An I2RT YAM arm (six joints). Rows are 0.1 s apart.
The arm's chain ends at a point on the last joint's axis. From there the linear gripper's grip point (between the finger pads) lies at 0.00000 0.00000 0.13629 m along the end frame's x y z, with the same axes.
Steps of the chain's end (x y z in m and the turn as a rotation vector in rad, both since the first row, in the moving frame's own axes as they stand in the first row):
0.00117, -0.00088, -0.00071, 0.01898, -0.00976, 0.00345
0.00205, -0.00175, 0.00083, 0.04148, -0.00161, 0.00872
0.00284, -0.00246, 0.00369, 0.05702, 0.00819, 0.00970
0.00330, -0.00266, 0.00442, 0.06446, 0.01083, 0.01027
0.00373, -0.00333, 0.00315, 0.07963, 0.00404, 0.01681
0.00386, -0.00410, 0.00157, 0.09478, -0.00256, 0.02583
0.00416, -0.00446, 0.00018, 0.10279, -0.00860, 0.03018
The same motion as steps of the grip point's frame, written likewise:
-0.00016, -0.00347, -0.00074, 0.01898, -0.00976, 0.00345
0.00186, -0.00740, 0.00071, 0.04148, -0.00161, 0.00872
0.00399, -0.01022, 0.00346, 0.05702, 0.00819, 0.00970
0.00482, -0.01143, 0.00413, 0.06446, 0.01083, 0.01027
0.00437, -0.01417, 0.00272, 0.07963, 0.00404, 0.01681
0.00368, -0.01700, 0.00096, 0.09478, -0.00256, 0.02583
0.00320, -0.01846, -0.00054, 0.10279, -0.00860, 0.03018

